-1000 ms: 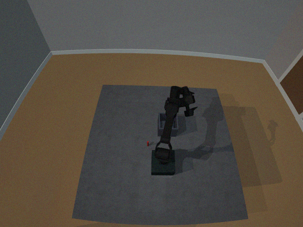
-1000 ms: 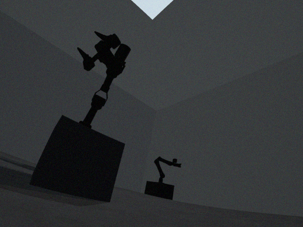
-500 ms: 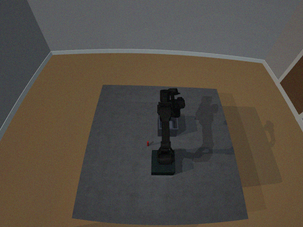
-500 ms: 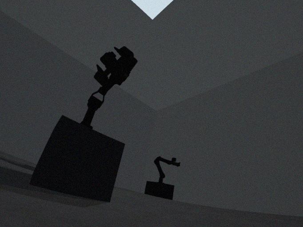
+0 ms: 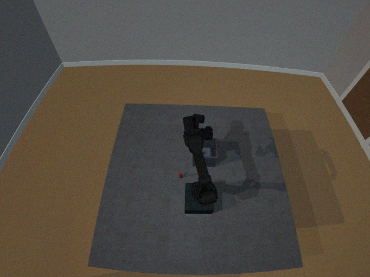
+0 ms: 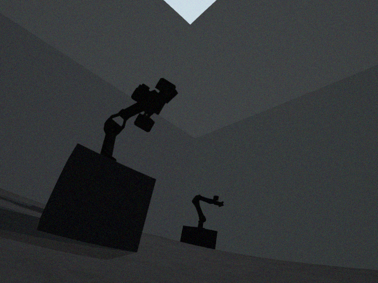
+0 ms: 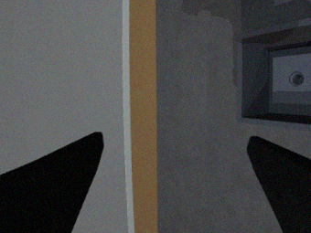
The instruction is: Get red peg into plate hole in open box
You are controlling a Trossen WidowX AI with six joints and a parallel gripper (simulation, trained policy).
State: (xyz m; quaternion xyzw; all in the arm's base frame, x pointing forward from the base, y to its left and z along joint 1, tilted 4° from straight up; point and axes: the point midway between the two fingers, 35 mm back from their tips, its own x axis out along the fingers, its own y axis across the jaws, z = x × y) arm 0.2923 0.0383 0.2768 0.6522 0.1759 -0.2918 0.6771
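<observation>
Right now my gripper tip is 170 mm past the red peg, 90 mm to the right of it and 330 mm above it. Also, from my gripper tip: plate 20 mm ahead, 60 mm to the right, 330 mm below.
</observation>
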